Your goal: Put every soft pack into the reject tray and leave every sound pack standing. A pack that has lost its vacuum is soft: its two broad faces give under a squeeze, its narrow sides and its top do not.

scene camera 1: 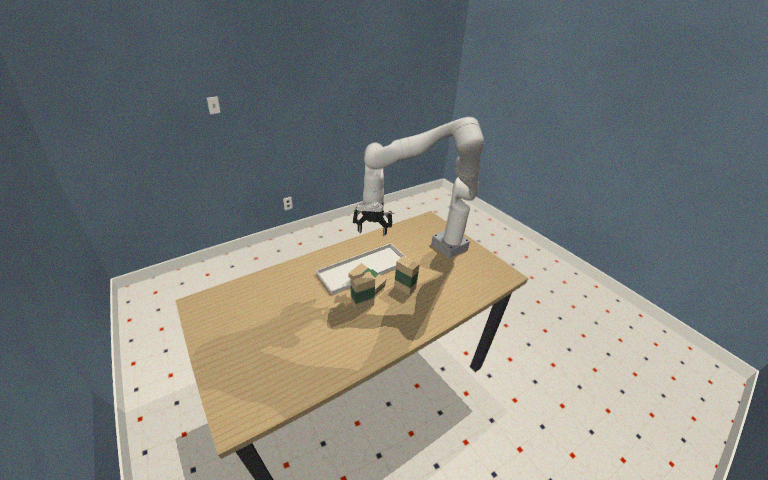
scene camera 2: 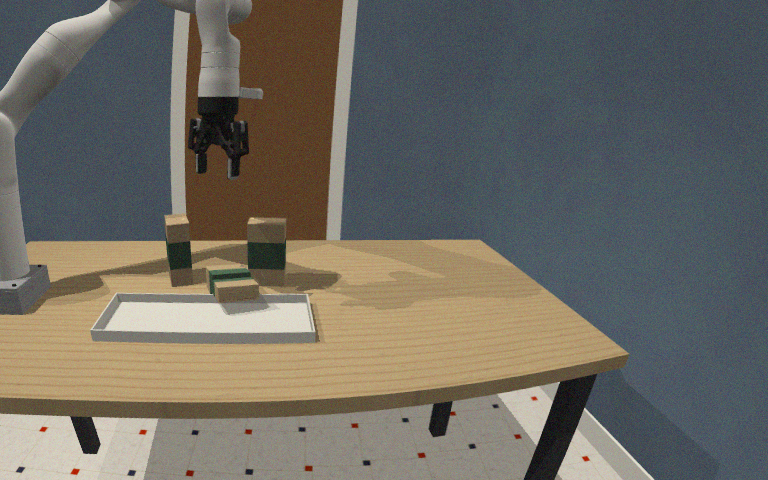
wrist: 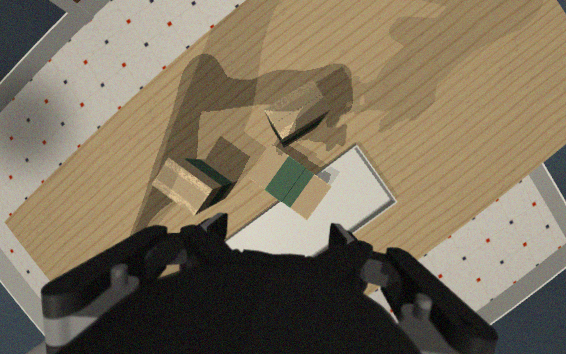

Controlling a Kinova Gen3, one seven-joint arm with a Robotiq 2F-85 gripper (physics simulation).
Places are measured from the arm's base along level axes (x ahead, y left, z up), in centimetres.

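Pixels of known places: gripper, fingertip midpoint: [scene camera 1: 372, 233] [scene camera 2: 216, 176] [wrist: 278, 229]; arm's base at its link origin: [scene camera 1: 452, 239] [scene camera 2: 8, 273].
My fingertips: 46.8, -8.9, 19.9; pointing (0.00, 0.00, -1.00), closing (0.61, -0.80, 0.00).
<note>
For each thing: its top centre in the pictures, then the offset to it from my fingertips, as dx, dy, dz. Level surfaces: height alone.
- white reject tray at its top centre: [scene camera 2: 204, 311] [wrist: 300, 229] [scene camera 1: 364, 264] -3.8, -8.5, -23.2
- tan pack with a green band, top centre: [wrist: 181, 186] [scene camera 2: 176, 218] [scene camera 1: 408, 262] -8.5, +12.5, -11.3
- second such pack at its top centre: [wrist: 297, 109] [scene camera 2: 267, 220] [scene camera 1: 362, 278] +11.2, +7.3, -11.3
- third pack at its top centre: [wrist: 290, 183] [scene camera 2: 230, 271] [scene camera 1: 367, 274] +2.2, +0.2, -19.2
- wooden table at its surface level: dz -25.3
The white reject tray [scene camera 1: 342, 276] [scene camera 2: 164, 318] [wrist: 361, 182] lies on the table. One tan pack with a green band [scene camera 1: 406, 275] [scene camera 2: 178, 253] [wrist: 186, 185] stands nearer the robot's base. A second such pack [scene camera 1: 362, 291] [scene camera 2: 266, 254] [wrist: 284, 123] stands farther from the base. A third pack [scene camera 2: 236, 289] [wrist: 289, 181] lies on a broad face, tilted, with one end over the tray's rim; in scene camera 1 it is partly hidden behind the second. My gripper [scene camera 1: 372, 232] [scene camera 2: 217, 174] [wrist: 278, 229] is open and empty, high above the packs, pointing down. Softness cannot be seen.
The robot's base [scene camera 1: 450, 245] [scene camera 2: 22, 289] stands at one end of the wooden table [scene camera 1: 254, 339] [scene camera 2: 424, 350]. The two standing packs are close to the lying one, on the tray's long side. Arm shadows cross the table around them.
</note>
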